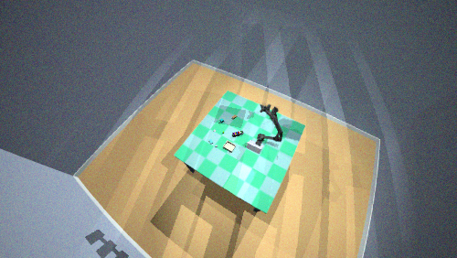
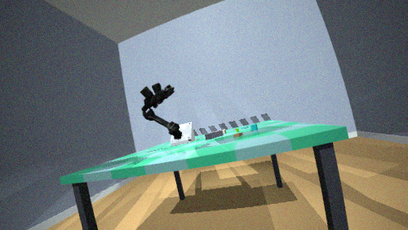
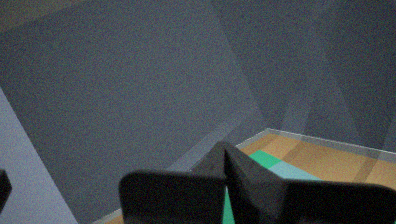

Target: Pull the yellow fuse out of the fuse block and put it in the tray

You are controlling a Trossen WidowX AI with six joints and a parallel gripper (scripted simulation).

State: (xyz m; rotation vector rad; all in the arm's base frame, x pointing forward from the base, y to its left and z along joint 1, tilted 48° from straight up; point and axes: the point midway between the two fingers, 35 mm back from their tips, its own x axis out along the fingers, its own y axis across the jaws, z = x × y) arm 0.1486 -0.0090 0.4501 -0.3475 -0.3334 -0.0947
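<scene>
My gripper tip is 130 mm short of the yellow fuse, 340 mm to the right of it and 340 mm above it. Round my gripper tip: purple fuse: 140 mm ahead, 360 mm to the left, 340 mm below; tray: 110 mm ahead, 530 mm to the left, 360 mm below; blue fuse: 120 mm ahead, 330 mm to the left, 340 mm below.
</scene>
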